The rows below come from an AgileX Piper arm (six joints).
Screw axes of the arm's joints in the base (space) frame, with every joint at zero. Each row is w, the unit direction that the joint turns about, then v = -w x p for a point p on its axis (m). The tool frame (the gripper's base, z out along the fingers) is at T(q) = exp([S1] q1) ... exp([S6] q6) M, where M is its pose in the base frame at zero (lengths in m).
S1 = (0, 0, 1, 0.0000, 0.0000, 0.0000)
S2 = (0, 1, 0, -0.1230, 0.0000, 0.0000)
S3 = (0, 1, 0, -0.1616, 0.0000, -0.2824)
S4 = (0.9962, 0, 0.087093, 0.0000, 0.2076, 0.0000)
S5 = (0, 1, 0, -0.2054, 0.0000, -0.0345)
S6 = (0.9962, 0, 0.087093, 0.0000, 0.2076, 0.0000)
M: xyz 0.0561 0.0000 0.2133 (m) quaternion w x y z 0.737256 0 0.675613 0
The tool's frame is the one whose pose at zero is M.
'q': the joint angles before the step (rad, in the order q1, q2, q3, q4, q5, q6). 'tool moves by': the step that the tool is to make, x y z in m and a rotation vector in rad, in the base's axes. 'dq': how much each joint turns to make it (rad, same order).
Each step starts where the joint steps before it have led.
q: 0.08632 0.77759 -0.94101 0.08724 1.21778 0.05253
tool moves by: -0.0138 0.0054 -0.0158 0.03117 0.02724 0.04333
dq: 0.03593 -0.05696 0.07632 0.03413 0.00437 0.00143
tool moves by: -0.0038 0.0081 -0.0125 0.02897 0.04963 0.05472
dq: 0.06024 -0.00663 0.04626 0.02931 0.00322 0.01439
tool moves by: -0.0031 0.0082 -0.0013 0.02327 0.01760 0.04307
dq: 0.08603 -0.00008 0.00452 0.00086 0.00031 0.05079
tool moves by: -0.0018 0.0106 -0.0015 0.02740 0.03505 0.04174
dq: 0.10428 0.01446 0.00020 0.00050 -0.00044 0.07319
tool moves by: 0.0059 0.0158 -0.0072 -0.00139 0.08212 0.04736
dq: 0.10873 0.06637 -0.00017 0.00016 -0.00085 0.07004
